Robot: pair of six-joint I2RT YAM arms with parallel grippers.
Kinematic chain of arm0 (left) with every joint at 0, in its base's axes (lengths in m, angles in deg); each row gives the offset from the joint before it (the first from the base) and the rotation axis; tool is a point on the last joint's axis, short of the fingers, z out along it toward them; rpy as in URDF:
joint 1: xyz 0 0 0.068 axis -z
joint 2: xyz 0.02 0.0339 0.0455 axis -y
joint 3: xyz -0.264 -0.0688 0 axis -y
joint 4: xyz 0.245 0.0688 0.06 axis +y
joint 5: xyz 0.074 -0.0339 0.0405 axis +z
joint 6: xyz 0.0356 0 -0.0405 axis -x
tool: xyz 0 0 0 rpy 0 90 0
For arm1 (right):
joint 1: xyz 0 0 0.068 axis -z
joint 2: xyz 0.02 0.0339 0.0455 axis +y
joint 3: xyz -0.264 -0.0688 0 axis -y
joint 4: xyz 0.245 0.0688 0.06 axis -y
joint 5: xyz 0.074 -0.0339 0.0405 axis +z
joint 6: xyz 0.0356 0 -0.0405 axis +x
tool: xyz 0 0 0 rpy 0 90 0
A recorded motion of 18 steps. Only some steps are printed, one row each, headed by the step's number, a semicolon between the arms.
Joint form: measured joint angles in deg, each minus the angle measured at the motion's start. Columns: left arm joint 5, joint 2, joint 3, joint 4, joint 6, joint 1; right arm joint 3, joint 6, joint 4, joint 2, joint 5, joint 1.
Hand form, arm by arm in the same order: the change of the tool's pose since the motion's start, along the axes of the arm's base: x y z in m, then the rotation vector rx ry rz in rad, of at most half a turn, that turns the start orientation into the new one. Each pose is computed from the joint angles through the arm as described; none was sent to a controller.
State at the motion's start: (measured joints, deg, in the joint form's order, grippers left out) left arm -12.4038 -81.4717 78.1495 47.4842 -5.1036 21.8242; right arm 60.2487 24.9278 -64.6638 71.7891 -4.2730 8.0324
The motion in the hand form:
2: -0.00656 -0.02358 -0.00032 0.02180 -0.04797 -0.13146; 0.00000 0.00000 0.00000 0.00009 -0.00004 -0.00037
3: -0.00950 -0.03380 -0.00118 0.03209 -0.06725 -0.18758; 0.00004 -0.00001 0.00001 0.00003 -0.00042 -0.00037
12: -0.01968 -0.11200 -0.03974 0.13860 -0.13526 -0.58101; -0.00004 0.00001 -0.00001 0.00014 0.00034 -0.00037
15: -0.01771 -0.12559 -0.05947 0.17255 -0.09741 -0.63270; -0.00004 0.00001 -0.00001 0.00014 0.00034 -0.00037
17: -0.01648 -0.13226 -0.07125 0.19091 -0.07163 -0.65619; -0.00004 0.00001 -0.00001 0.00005 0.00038 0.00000
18: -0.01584 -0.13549 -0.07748 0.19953 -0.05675 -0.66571; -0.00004 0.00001 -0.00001 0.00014 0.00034 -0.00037
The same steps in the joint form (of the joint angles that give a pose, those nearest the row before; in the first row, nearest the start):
2: -0.13 -0.48 0.00 -1.66 -3.78 4.61; 0.00 0.02 0.00 0.00 0.00 0.00
3: -0.15 -0.83 0.00 -2.36 -5.44 6.58; 0.00 0.02 0.02 0.00 0.00 0.00
12: -0.55 -9.33 0.00 -7.76 -18.34 18.99; 0.00 0.02 -0.02 0.00 0.00 0.00
15: -0.53 -12.81 0.00 -7.89 -19.89 20.46; 0.00 0.02 -0.02 0.00 0.00 0.00
17: -0.52 -14.82 0.00 -7.89 -20.52 21.11; 0.00 0.00 -0.02 0.00 0.00 0.00
18: -0.52 -15.87 0.00 -7.89 -20.70 21.42; 0.00 0.02 -0.02 0.00 0.00 0.00

